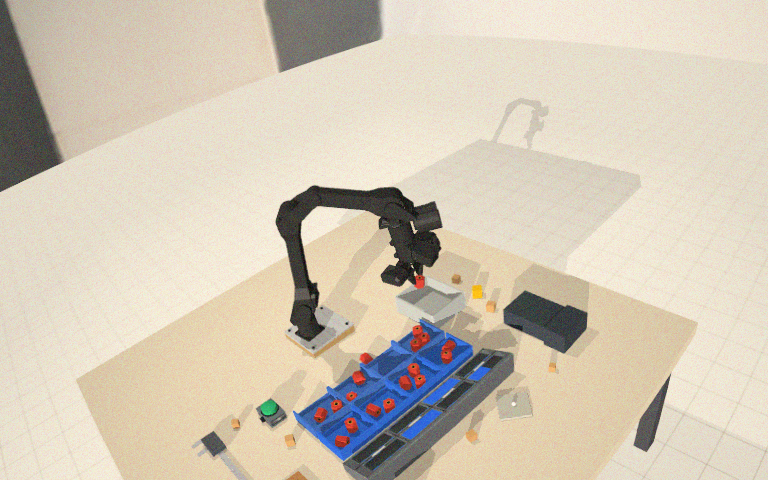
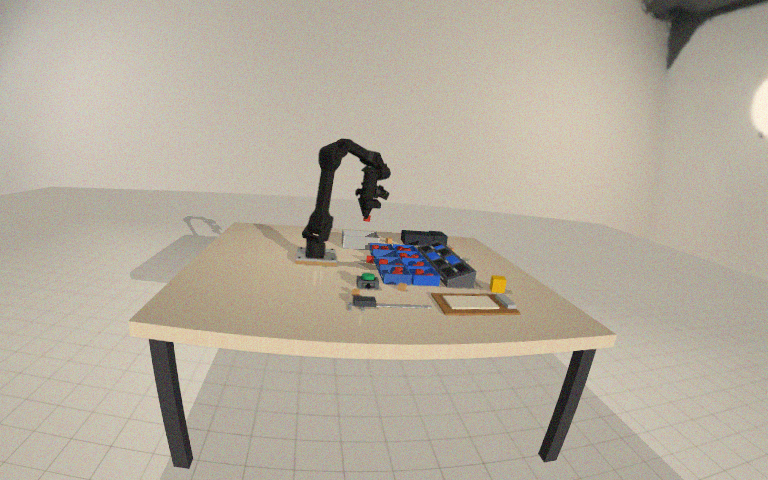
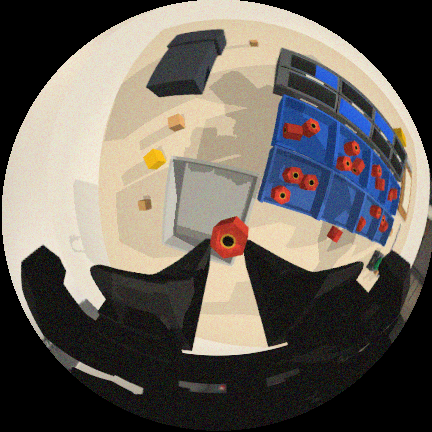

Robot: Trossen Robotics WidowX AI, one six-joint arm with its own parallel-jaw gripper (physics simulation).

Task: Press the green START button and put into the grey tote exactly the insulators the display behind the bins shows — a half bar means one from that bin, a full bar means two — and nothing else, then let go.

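Pixels of known places: gripper, between the fingertips: (image 1: 417, 280) (image 2: 365, 217) (image 3: 226, 244); arm's base, origin of its link: (image 1: 309, 331) (image 2: 314, 255).
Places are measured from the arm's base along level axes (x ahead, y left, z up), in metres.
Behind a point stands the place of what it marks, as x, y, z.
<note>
My gripper (image 1: 418, 276) @[0.219, 0.233, 0.109] (image 2: 367, 215) @[0.219, 0.233, 0.109] (image 3: 226, 244) @[0.219, 0.233, 0.109] is shut on a red hexagonal insulator (image 1: 419, 281) @[0.236, 0.222, 0.118] (image 2: 367, 219) @[0.227, 0.219, 0.104] (image 3: 229, 237) @[0.231, 0.232, 0.120] and holds it above the grey tote (image 1: 412, 309) @[0.204, 0.211, 0.019] (image 2: 353, 239) @[0.175, 0.213, 0.018] (image 3: 170, 215) @[0.194, 0.337, 0.013], near one wall. The visible tote floor shows no insulator. Red insulators stand or lie in the blue bins (image 1: 319, 435) (image 2: 397, 279); one bin in the row nearer the arm base shows none. Another insulator (image 1: 365, 358) @[0.215, 0.007, 0.002] (image 2: 369, 259) @[0.205, 0.003, -0.008] (image 3: 334, 233) @[0.213, 0.023, -0.001] lies on the table beside the bins. The display (image 1: 502, 367) @[0.543, 0.141, 0.026] (image 2: 463, 278) @[0.466, -0.270, 0.011] (image 3: 285, 82) @[0.460, 0.176, 0.008] shows one half bar and two full blue bars. The green START button (image 1: 269, 407) @[0.156, -0.265, 0.017] (image 2: 368, 276) @[0.146, -0.281, 0.016] is at the bins' other end.
A dark block-shaped object (image 1: 543, 319) @[0.543, 0.337, 0.030] (image 2: 423, 237) @[0.513, 0.315, 0.020] (image 3: 185, 67) @[0.463, 0.344, 0.030] stands beyond the tote. A yellow cube (image 1: 477, 292) @[0.300, 0.383, -0.001] (image 3: 154, 159) @[0.289, 0.383, 0.004] and small orange-brown cubes (image 1: 491, 306) @[0.370, 0.350, -0.002] (image 3: 176, 122) @[0.357, 0.350, 0.000] lie near the tote. A caliper (image 1: 213, 443) @[0.118, -0.424, -0.003] (image 2: 364, 301) @[0.106, -0.442, -0.004] and a wooden frame (image 2: 447, 308) @[0.338, -0.463, -0.017] lie past the button.
</note>
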